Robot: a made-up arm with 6 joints.
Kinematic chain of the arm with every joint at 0, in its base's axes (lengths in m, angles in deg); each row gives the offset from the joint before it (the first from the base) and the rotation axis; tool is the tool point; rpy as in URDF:
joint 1: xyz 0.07 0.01 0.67 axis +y
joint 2: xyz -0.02 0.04 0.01 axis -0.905 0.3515 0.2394
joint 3: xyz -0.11 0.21 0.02 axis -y
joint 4: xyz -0.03 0 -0.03 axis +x
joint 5: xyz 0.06 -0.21 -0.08 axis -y
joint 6: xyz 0 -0.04 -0.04 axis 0.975 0.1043 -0.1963
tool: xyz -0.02 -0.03 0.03 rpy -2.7 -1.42 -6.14
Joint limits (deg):
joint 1: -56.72..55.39
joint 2: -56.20..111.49
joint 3: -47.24..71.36
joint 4: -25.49..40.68
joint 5: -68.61..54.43
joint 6: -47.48..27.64
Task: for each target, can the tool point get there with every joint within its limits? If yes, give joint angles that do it. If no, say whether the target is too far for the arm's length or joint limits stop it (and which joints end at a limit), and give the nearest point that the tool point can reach.
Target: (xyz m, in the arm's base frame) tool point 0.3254 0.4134 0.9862
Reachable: no: joint limits stop it (at a limit: joint 1, joint 2, joint 4, joint 6) | nearest point 0.1914 0.2221 0.7592 | short by 0.326 m
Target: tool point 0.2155 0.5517 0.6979
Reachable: no: joint limits stop it (at a limit: joint 1, joint 2, joint 4, joint 6) | nearest point 0.1782 0.3250 0.6114 | short by 0.245 m
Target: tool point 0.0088 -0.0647 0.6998
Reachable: yes | joints -45.89 84.35 26.93 3.08 28.53 11.46
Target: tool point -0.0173 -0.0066 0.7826
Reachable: yes | joints -4.32 94.40 -9.98 -2.30 -59.09 -27.70
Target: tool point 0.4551 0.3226 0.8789
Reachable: no: joint limits stop it (at a limit: joint 1, joint 4, joint 6) | nearest point 0.2146 0.2129 0.7323 | short by 0.302 m
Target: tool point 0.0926 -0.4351 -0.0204
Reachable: no: too far | nearest point 0.0167 -0.1134 0.3495 | short by 0.496 m
